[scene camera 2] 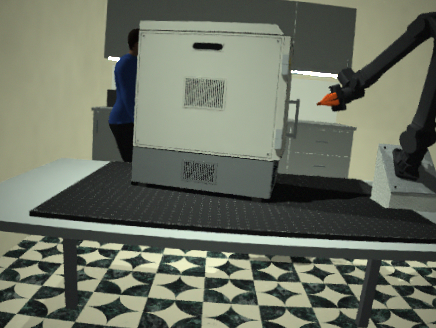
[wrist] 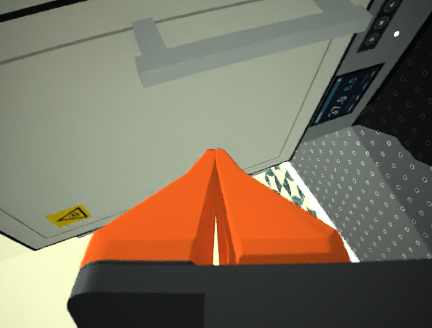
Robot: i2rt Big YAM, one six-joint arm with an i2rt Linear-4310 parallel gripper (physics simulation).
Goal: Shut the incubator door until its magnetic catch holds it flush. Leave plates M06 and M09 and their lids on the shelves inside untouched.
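Places are measured from the arm's base along level axes (x right, y ahead, z up), in metres.
Where they show: gripper, between the fingertips: (scene camera 2: pixel 317 104) (wrist: pixel 215 162); arm's base, origin of its link: (scene camera 2: pixel 404 165).
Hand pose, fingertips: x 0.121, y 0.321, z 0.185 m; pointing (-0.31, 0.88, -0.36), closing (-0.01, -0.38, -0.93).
Observation:
Each offset is from my fingertips to the centre of the thing. "spot": to the spot under its first point. Level surfaces: height alone.
The white and grey incubator {dx -0.093, dy +0.371, dz -0.046 m} (scene camera 2: pixel 162 120) stands on the black mat, its side facing the scene view. Its door {spot: dx -0.171, dy +0.136, dz -0.020 m} (scene camera 2: pixel 286 107) (wrist: pixel 165 115) shows nearly edge-on in the scene view, lying along the incubator's front; a dark line runs past its top edge in the wrist view. I cannot tell whether it is fully flush. The grey door handle {spot: dx -0.012, dy +0.072, dz -0.058 m} (scene camera 2: pixel 297 118) (wrist: pixel 255 47) sticks out from the door. My gripper (scene camera 2: pixel 319 104) (wrist: pixel 215 162) is shut and empty, to the right of the handle and apart from the door in the scene view. Plates M06 and M09 and their lids do not show.
The black perforated mat {dz -0.321 m} (scene camera 2: pixel 165 207) (wrist: pixel 350 200) covers much of the table {dz -0.334 m} (scene camera 2: pixel 25 200). The incubator's display {spot: dx -0.182, dy +0.156, dz -0.250 m} (wrist: pixel 347 95) shows beside the door. A person in blue (scene camera 2: pixel 124 90) stands behind the incubator. A grey cabinet (scene camera 2: pixel 325 150) stands behind the table.

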